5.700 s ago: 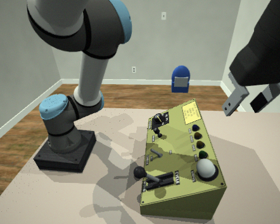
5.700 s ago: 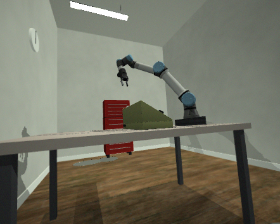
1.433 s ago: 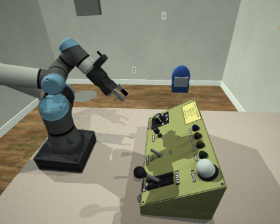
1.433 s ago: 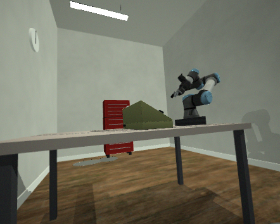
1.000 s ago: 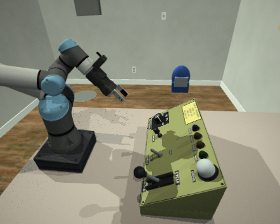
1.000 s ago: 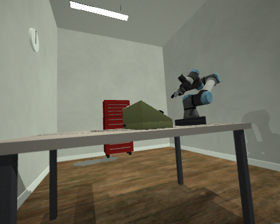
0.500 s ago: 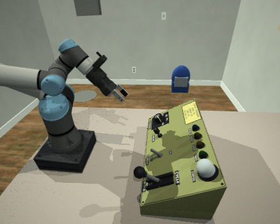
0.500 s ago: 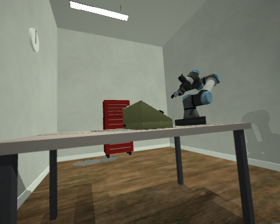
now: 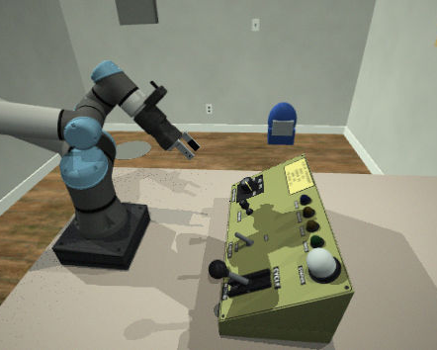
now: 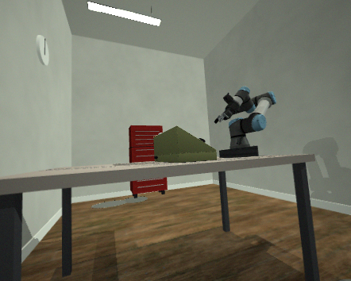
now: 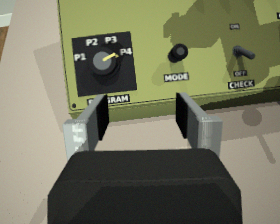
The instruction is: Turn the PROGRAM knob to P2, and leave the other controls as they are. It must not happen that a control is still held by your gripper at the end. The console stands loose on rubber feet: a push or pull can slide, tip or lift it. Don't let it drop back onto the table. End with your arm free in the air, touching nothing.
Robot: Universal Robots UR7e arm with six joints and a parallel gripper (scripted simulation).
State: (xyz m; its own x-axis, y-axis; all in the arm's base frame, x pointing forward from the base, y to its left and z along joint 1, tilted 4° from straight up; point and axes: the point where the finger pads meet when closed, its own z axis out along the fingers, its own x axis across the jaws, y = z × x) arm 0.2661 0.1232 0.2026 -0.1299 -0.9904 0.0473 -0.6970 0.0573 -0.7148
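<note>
The mode knob lies 17 cm ahead of my hand, 14 cm below it and 8 cm to the right of it. From my hand the other things lie so: olive console: 20 cm ahead, 17 cm below, 15 cm to the right; check toggle: 20 cm to the right, 16 cm ahead, 15 cm below; ball-handled lever: 32 cm to the right, 14 cm below, 14 cm ahead.
</note>
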